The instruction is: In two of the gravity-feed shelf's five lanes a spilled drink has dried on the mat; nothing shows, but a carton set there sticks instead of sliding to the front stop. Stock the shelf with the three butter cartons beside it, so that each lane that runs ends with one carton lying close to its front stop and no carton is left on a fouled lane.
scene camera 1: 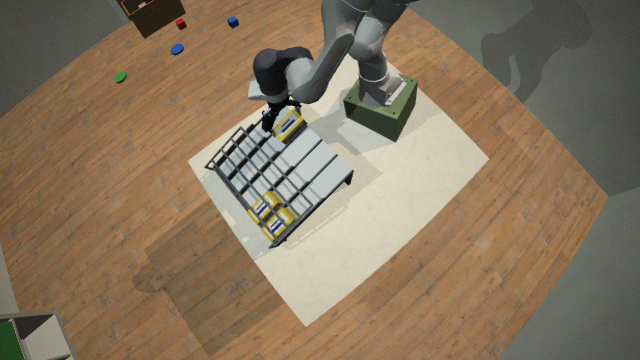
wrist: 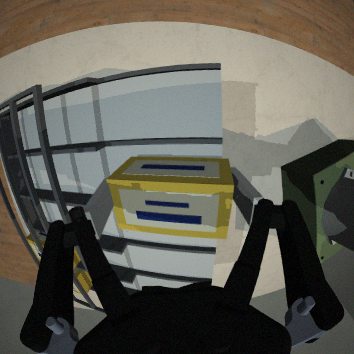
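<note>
A yellow butter carton (scene camera 1: pixel 289 126) (wrist: pixel 172 202) with white and blue labels is between the pads of my gripper (scene camera 1: pixel 283 116) (wrist: pixel 170 183), which is shut on it. The carton is over the rear end of the gravity-feed shelf (scene camera 1: pixel 332 175) (wrist: pixel 165 110), toward its upper left side in the scene view; it hides part of a divider, and its height above the mat is hard to tell. Two other butter cartons, one (scene camera 1: pixel 265 206) and another (scene camera 1: pixel 279 224), lie close to the front stop in the two neighbouring lanes at the lower right side.
Grey bars cross above the shelf's front half. The green robot base (scene camera 1: pixel 381 107) (wrist: pixel 320 200) stands behind the shelf on the pale mat (scene camera 1: pixel 400 200). A red cube (scene camera 1: pixel 181 24), a blue cube (scene camera 1: pixel 233 22), a blue disc (scene camera 1: pixel 177 49) and a green disc (scene camera 1: pixel 120 77) lie far off.
</note>
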